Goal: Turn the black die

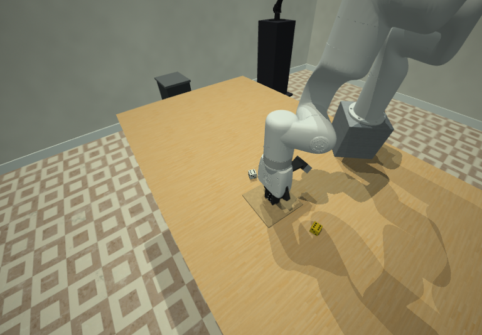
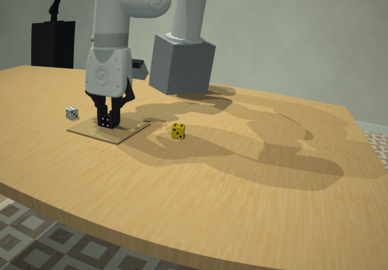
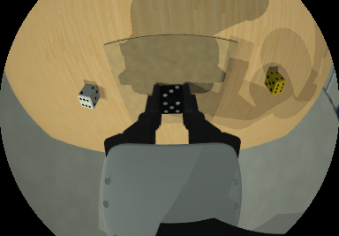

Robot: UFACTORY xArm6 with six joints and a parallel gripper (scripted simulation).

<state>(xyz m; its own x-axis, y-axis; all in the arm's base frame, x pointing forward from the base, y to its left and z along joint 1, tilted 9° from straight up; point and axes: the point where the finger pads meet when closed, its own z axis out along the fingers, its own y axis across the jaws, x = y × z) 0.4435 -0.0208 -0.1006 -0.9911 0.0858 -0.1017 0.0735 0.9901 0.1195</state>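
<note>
The black die lies 10 mm below my hand. From my hand the other things lie so: yellow die: 150 mm to the left, 20 mm behind, 10 mm below; then tan mat: 20 mm below; then white die: 120 mm to the right, 20 mm behind, 10 mm below.
</note>
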